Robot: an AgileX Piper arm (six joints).
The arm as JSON. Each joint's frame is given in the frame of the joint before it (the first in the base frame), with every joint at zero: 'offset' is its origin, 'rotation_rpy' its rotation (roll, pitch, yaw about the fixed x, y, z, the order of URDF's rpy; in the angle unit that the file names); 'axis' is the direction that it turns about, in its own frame. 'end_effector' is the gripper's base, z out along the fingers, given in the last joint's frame.
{
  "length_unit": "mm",
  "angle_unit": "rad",
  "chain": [
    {
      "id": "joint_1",
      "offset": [
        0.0,
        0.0,
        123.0
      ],
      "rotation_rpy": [
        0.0,
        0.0,
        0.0
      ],
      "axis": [
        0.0,
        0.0,
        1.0
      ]
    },
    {
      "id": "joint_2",
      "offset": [
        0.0,
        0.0,
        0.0
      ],
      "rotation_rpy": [
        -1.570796,
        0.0,
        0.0
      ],
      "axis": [
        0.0,
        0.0,
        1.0
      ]
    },
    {
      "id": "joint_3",
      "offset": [
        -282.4,
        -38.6,
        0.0
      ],
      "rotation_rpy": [
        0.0,
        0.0,
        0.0
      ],
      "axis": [
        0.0,
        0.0,
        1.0
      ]
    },
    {
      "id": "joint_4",
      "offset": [
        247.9,
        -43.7,
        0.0
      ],
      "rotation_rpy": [
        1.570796,
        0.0,
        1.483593
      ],
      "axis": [
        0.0,
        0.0,
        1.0
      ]
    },
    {
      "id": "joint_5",
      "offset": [
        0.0,
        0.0,
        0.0
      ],
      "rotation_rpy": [
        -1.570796,
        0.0,
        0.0
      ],
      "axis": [
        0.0,
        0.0,
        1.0
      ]
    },
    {
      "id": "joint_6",
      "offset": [
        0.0,
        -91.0,
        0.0
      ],
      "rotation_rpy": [
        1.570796,
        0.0,
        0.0
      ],
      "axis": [
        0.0,
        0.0,
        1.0
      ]
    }
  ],
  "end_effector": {
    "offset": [
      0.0,
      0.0,
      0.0
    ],
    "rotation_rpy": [
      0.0,
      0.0,
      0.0
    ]
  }
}
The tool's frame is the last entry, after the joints.
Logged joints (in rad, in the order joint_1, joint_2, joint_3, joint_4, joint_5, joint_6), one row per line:
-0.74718 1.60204 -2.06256 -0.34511 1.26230 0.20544
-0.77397 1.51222 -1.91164 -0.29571 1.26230 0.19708
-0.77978 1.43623 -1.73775 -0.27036 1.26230 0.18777
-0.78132 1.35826 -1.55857 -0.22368 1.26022 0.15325
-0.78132 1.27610 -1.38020 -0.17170 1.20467 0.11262
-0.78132 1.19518 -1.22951 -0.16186 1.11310 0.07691
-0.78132 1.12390 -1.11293 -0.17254 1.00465 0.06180
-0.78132 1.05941 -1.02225 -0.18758 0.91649 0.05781
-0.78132 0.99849 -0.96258 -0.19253 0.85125 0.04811
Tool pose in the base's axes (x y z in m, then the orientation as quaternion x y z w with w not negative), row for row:
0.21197 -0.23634 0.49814 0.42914 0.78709 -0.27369 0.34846
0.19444 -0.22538 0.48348 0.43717 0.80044 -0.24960 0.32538
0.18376 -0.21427 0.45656 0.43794 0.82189 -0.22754 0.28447
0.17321 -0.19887 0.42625 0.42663 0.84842 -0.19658 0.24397
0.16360 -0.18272 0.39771 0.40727 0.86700 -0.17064 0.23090
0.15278 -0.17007 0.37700 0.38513 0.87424 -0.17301 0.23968
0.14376 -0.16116 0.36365 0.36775 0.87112 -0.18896 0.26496
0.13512 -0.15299 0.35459 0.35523 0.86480 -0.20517 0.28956
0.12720 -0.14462 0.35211 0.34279 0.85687 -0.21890 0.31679
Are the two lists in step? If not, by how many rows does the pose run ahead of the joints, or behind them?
They are in step.
